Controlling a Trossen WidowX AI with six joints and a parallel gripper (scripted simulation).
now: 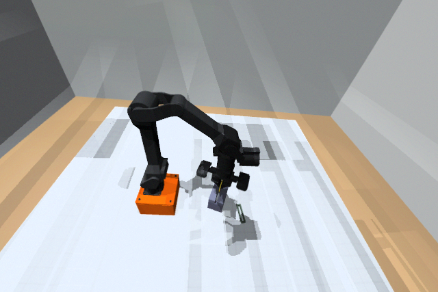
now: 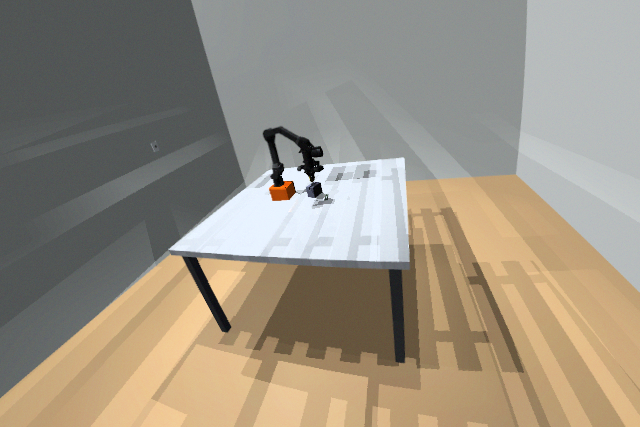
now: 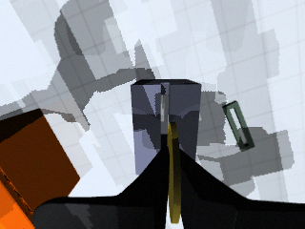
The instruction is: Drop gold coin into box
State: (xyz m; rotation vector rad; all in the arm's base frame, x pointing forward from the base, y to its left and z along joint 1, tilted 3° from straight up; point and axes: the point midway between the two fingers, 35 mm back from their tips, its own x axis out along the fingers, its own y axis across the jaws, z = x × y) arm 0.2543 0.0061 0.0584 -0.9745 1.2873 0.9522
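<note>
Now: the gold coin 20 mm above my gripper tip.
</note>
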